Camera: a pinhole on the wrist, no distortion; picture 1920 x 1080 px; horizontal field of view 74.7 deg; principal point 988.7 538.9 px. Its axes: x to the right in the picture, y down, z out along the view. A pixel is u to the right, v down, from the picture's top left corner.
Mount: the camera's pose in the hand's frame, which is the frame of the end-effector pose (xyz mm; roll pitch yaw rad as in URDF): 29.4 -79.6 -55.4 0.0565 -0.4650 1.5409
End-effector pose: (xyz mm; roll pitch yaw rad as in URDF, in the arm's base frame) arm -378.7 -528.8 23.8 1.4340 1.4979 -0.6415
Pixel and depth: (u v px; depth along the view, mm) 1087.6 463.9 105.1
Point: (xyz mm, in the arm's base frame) -500.9 -509.5 -24.7
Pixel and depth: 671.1 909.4 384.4
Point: -799.2 -581.3 71.4
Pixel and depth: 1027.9 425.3 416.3
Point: -751.4 -689.6 -76.4
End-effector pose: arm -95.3 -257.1 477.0 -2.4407 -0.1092 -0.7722
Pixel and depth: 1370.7 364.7 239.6
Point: 113.6 -159.5 419.7
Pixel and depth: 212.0 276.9 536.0
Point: 449.9 111.7 684.9
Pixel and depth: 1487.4 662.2 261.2
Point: 82.7 -116.2 374.5
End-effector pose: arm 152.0 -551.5 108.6 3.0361 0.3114 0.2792
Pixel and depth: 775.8 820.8 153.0
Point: 81.9 -402.2 23.7
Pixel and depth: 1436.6 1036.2 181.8
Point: 53.7 -488.3 -23.7
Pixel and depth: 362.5 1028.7 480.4
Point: -206.7 -158.8 -159.3
